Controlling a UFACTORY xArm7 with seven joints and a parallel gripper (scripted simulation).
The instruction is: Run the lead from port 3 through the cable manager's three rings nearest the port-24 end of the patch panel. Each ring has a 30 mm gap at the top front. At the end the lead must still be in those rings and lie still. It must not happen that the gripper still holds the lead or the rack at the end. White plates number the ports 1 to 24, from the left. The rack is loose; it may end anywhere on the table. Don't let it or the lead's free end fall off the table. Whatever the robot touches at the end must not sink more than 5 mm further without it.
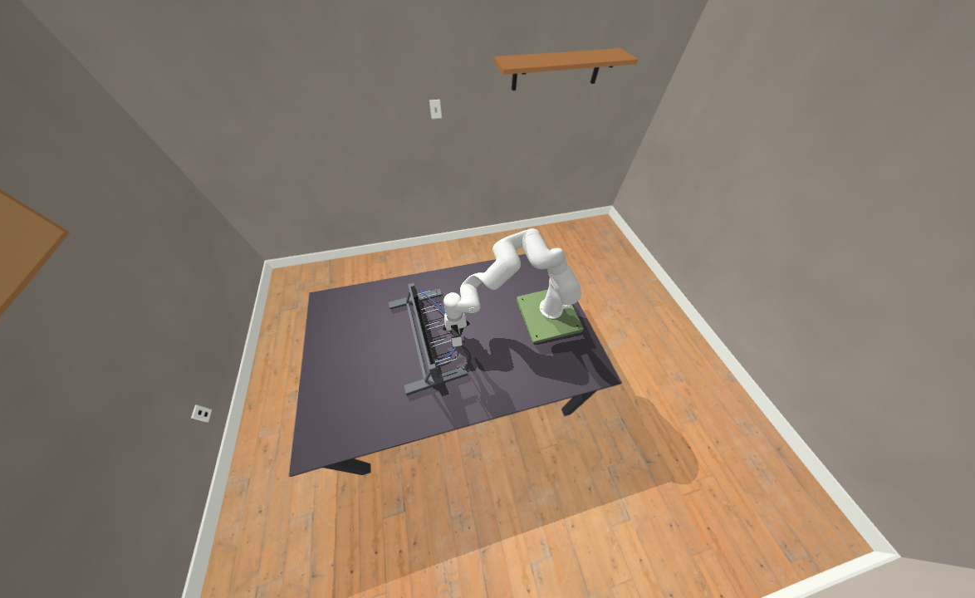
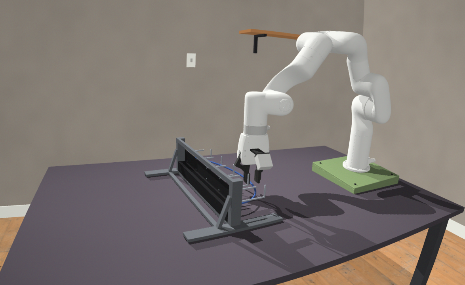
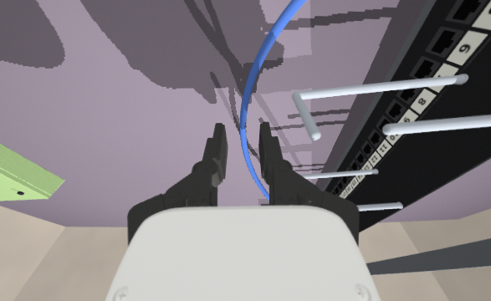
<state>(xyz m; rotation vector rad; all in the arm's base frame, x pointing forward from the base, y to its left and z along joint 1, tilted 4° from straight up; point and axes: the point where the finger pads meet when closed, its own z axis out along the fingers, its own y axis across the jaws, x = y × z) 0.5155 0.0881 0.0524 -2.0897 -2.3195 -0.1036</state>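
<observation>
Now: hand 170 mm short of the grey rack and 30 mm to the left of it.
</observation>
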